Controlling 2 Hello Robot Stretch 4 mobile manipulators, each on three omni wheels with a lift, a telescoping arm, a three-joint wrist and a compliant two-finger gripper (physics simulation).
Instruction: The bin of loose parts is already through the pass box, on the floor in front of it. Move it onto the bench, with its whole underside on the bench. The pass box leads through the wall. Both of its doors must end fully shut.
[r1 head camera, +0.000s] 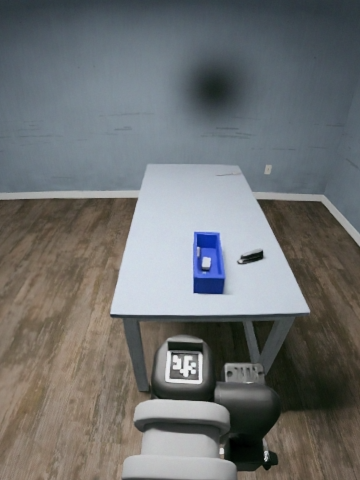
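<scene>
The blue bin (209, 284) stands upright on the bench (165, 210), a little back from its near edge. The bin's whole visible base lies within the bench top. Light-coloured loose parts (206, 263) lie inside it. The r1 wrist (247, 400) is at the bottom, in front of the bench's near edge and apart from the bin. The r1 fingers are hidden or too unclear to tell whether they are open or shut. The r2 gripper does not show. The pass box and its doors do not show.
A dark stapler-like object (251, 256) lies on the bench to the right of the bin. A thin item (228, 174) lies at the bench's far right. A wall (100, 90) stands behind the bench. The r1 arm (181, 440) is in the foreground.
</scene>
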